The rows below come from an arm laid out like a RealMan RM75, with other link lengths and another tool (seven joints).
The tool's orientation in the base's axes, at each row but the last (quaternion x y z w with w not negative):
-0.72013 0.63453 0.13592 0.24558
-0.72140 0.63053 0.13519 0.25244
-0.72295 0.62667 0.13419 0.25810
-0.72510 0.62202 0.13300 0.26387
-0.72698 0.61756 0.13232 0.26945
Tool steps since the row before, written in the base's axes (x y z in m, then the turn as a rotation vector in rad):
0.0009 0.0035 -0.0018 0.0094 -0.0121 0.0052
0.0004 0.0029 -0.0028 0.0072 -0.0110 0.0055
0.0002 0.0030 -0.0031 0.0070 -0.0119 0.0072
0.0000 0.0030 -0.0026 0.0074 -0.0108 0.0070
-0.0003 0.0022 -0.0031 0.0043 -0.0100 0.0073
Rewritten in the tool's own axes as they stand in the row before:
-0.0019 -0.0008 0.0035 0.0091 -0.0093 -0.0097
-0.0009 -0.0001 0.0039 0.0076 -0.0073 -0.0096
-0.0009 0.0002 0.0042 0.0075 -0.0073 -0.0115
-0.0011 0.0003 0.0038 0.0067 -0.0078 -0.0107
-0.0003 0.0008 0.0037 0.0053 -0.0049 -0.0109

